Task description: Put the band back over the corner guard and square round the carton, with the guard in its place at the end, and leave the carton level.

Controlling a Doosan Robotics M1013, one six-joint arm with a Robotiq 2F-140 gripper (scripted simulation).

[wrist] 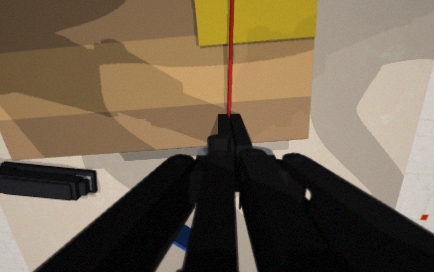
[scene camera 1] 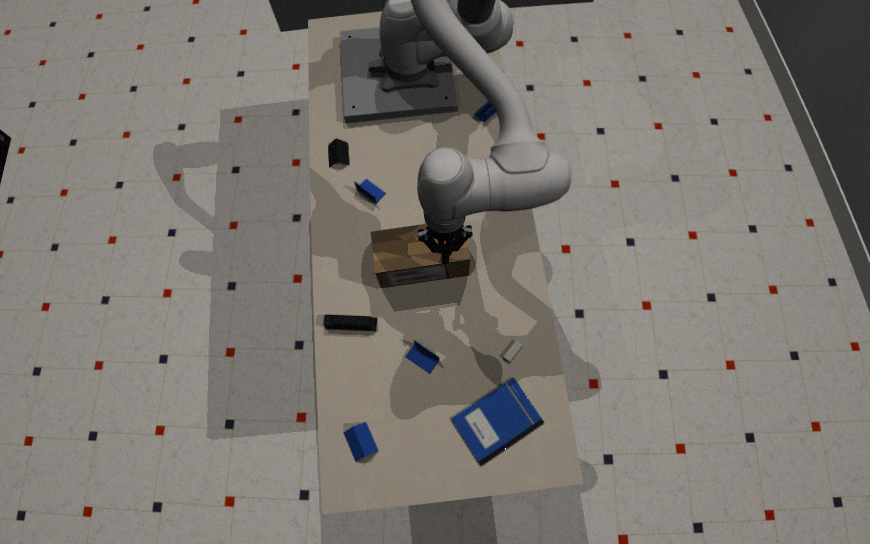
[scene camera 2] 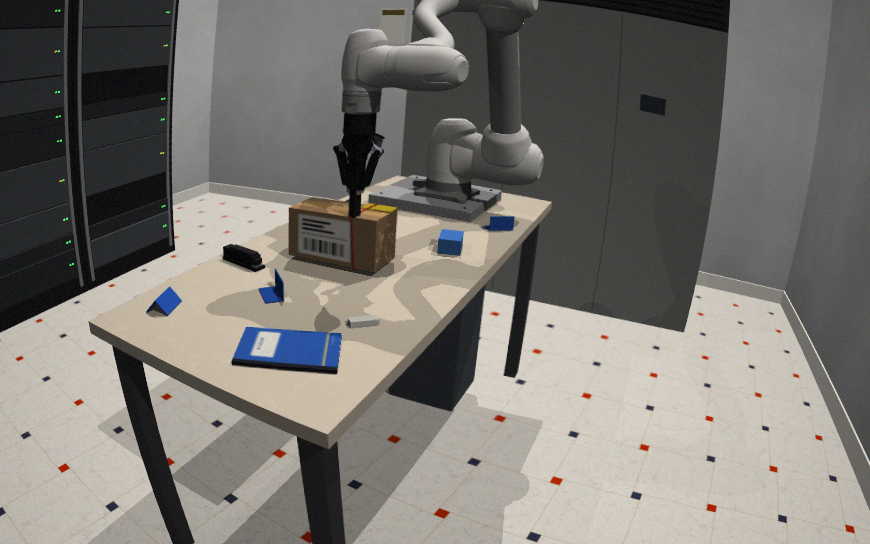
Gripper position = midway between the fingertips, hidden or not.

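Note:
In scene camera 2 the gripper point(scene camera 2: 354, 215) appears with a brown carton point(scene camera 2: 319, 229) and a black bar point(scene camera 2: 240, 255). Scene camera 1 takes in the bar point(scene camera 1: 349, 322), the carton point(scene camera 1: 400, 258) and the gripper point(scene camera 1: 445, 258), while the wrist view shows the carton point(wrist: 84, 84) and the gripper point(wrist: 228, 130).

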